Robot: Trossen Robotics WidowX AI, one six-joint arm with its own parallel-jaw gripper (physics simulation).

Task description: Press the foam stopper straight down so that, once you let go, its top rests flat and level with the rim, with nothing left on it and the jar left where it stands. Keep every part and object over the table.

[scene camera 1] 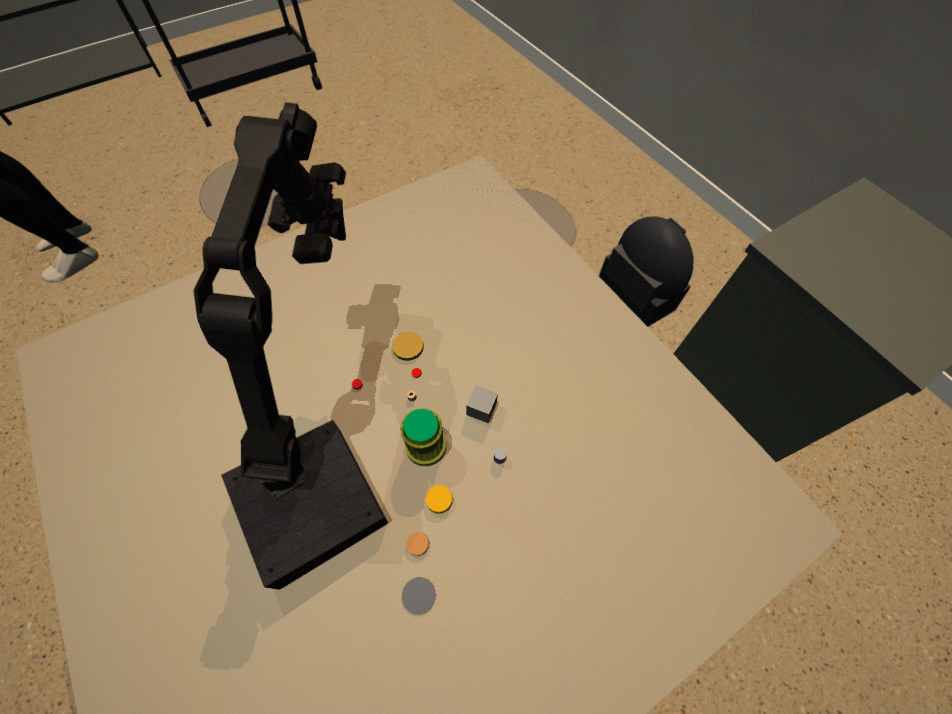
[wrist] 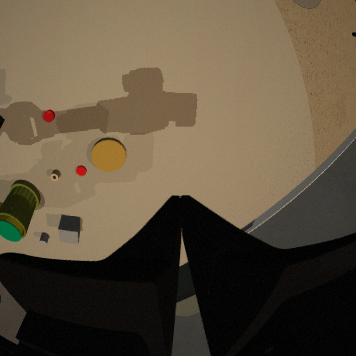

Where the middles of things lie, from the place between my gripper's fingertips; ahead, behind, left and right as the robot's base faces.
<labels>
I see the ochre disc [scene camera 1: 407, 346] 270 mm below my hand, 120 mm to the right of it and 30 mm ahead of it. The rest, counted from my hand: jar [scene camera 1: 423, 455] 340 mm to the right, 210 mm below, 70 mm behind; then green foam stopper [scene camera 1: 420, 426] 340 mm to the right, 160 mm below, 70 mm behind; then grey block [scene camera 1: 481, 404] 340 mm to the right, 250 mm below, 80 mm ahead.
</labels>
